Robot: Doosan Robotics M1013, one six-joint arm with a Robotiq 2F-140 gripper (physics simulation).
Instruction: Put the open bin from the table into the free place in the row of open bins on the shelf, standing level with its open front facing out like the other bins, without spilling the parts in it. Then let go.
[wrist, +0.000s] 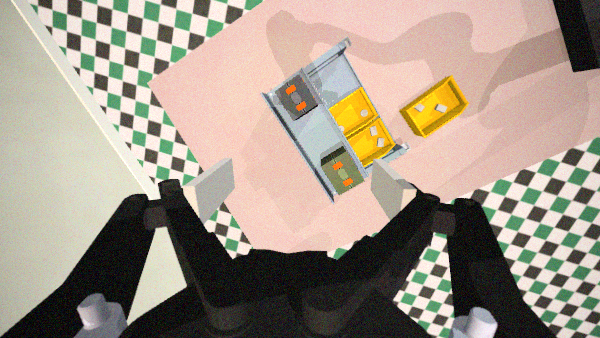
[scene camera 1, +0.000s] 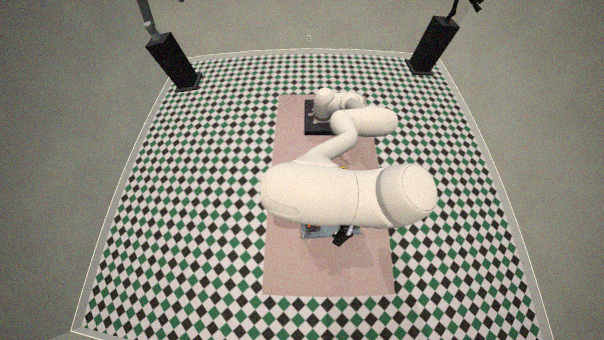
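Pixels of known places: gripper, fingertip midpoint: (wrist: 301,173); arm's base, origin of the base link: (scene camera 1: 322,116).
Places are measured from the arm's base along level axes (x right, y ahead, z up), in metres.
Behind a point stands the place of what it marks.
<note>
The open yellow bin (wrist: 434,107) {x -0.091, y 0.569, z -0.054 m} stands on the pink table, apart from the shelf, with small light parts in it; in the scene view a sliver of yellow (scene camera 1: 343,168) {x -0.119, y 0.504, z -0.020 m} shows behind the arm. The blue-grey shelf (wrist: 312,131) {x 0.055, y 0.939, z 0.044 m} (scene camera 1: 320,233) {x 0.101, y 0.974, z 0.044 m} holds two yellow bins, one (wrist: 352,111) {x 0.037, y 0.798, z -0.049 m} beside the other (wrist: 371,142) {x -0.087, y 0.794, z -0.049 m}, both with small parts. A bare place in their row is at the row's upper end in the wrist view. My gripper (wrist: 301,173) {x 0.054, y 0.935, z 0.530 m} is open and empty, high above the table; its fingers partly show in the scene view. The arm hides most of the shelf there.
A dark grey box (wrist: 296,96) {x 0.154, y 0.920, z 0.165 m} and an olive box (wrist: 342,172) {x -0.075, y 0.921, z 0.140 m}, both with orange marks, stand on the shelf's other level. The robot's black base plate (scene camera 1: 312,127) {x 0.098, y 0.121, z 0.002 m} is at the back of the pink table (scene camera 1: 295,277) {x 0.277, y 1.251, z -0.058 m}. Two black pedestals (scene camera 1: 172,62) (scene camera 1: 434,45) stand on the checkered floor.
</note>
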